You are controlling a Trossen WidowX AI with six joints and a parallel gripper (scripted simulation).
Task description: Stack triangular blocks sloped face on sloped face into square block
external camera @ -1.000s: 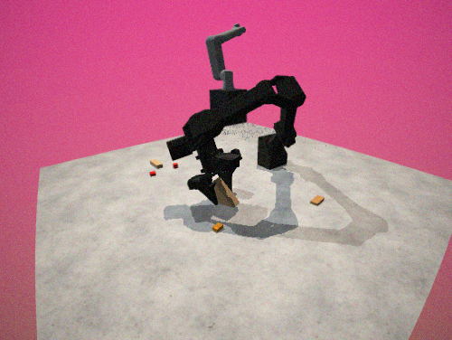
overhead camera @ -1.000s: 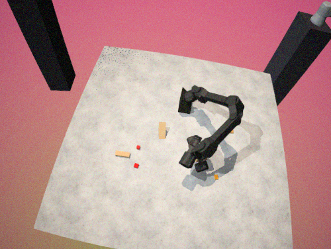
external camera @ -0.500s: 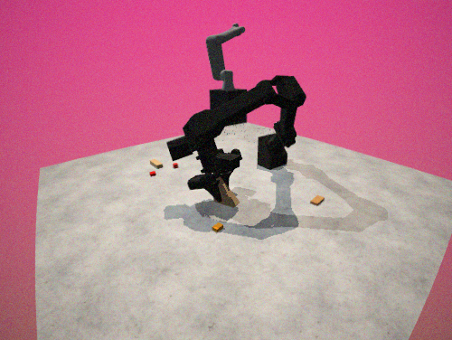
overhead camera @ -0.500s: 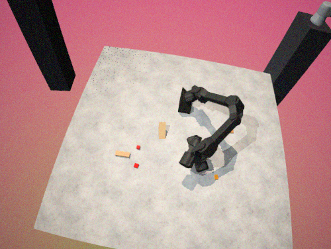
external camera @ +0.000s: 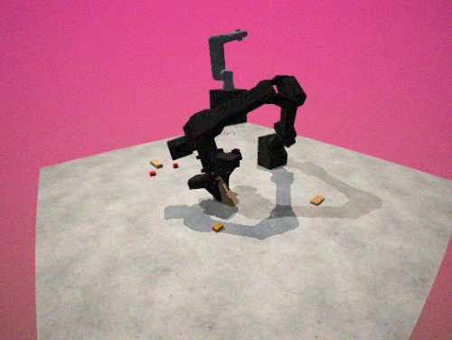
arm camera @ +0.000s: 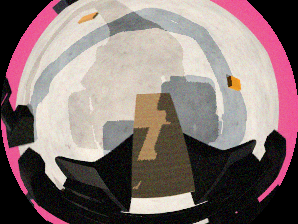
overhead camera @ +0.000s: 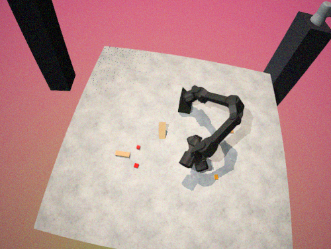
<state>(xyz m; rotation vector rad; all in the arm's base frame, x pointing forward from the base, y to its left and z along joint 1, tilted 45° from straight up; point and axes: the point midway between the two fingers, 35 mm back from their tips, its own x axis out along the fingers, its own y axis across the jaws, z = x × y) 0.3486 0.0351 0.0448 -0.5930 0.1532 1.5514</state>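
The tan triangular block lies 10 mm to the right of my gripper tip and 10 mm above it. The rest, counted from my gripper tip: small orange cube: 110 mm ahead, 90 mm to the left.
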